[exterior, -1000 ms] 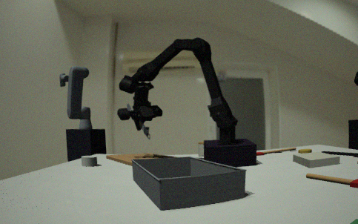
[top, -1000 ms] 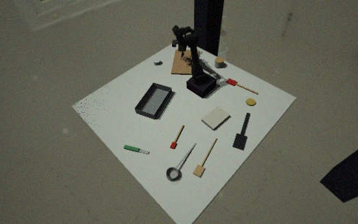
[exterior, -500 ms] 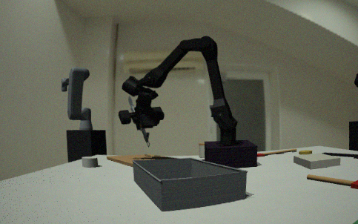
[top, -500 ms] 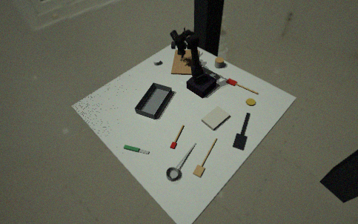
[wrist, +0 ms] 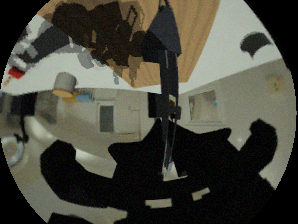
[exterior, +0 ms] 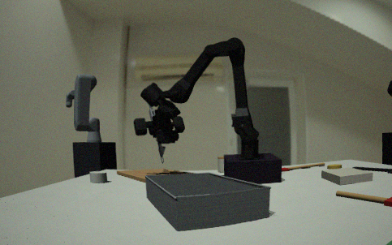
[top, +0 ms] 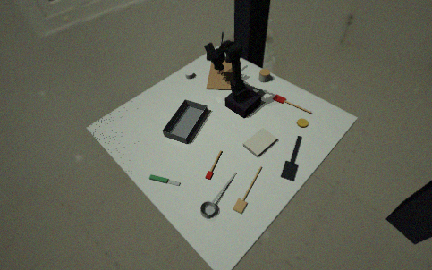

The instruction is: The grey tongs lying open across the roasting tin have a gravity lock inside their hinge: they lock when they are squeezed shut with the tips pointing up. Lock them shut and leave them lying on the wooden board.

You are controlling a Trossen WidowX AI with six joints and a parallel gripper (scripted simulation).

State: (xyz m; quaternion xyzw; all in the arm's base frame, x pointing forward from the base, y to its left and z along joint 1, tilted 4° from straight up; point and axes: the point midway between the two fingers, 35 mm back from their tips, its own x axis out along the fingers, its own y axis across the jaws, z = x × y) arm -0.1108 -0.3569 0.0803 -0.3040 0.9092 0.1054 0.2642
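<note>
Now: the wooden board 2 cm to the left of my gripper tip and 15 cm below it. The rest, counted from my gripper tip: pale block (22 cm ahead, 70 cm to the left, 15 cm below); red-headed spatula (16 cm behind, 56 cm to the left, 15 cm below); roasting tin (51 cm ahead, 28 cm to the left, 13 cm below).
</note>
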